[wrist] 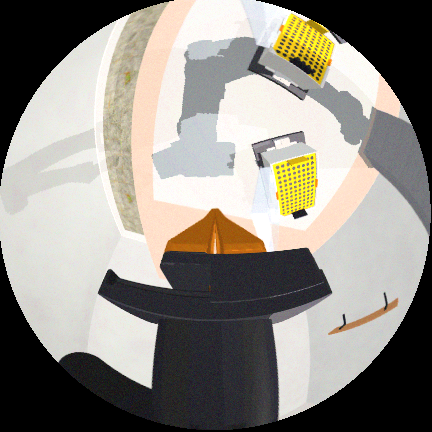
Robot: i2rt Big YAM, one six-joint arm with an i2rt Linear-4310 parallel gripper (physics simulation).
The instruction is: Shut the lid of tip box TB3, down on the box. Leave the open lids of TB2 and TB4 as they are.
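Places are measured from the arm's base along level axes (x right, y ahead, z up), in centimetres.
Pixels of known places: gripper, fingertip midpoint: [214, 213].
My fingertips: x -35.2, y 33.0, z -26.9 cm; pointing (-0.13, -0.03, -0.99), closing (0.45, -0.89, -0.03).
Observation:
Ahead of a thing's pixels: the offset from my fingertips to its middle. "spot": to the spot under its first point. Level surfaces: height alone.
A tip box @(dx +5.4, dy -12.8, dz -7.0 cm) [296, 185] with a yellow perforated top stands right of the middle in a dark frame. Its clear lid @(spot: dx +3.3, dy -3.5, dz +0.3 cm) [263, 205] stands open on its left side and reaches down toward the gripper. A second tip box [304, 49] with a yellow top stands at the upper right, with a pale clear lid [261, 22] open at its upper left. I cannot read a label that tells which box is TB3. My gripper [214, 213] is shut and empty, below and to the left of the nearer box, with its orange fingertips together and apart from the lid.
A white table surface @(dz -13.4 cm) [240, 105] with a peach border carries grey arm shadows. A mottled strip [118, 110] runs along the left. A dark grey block [400, 150] stands at the right edge. A wooden rail [364, 317] with black hooks is at the lower right. Part of a dark object shows at the top right.

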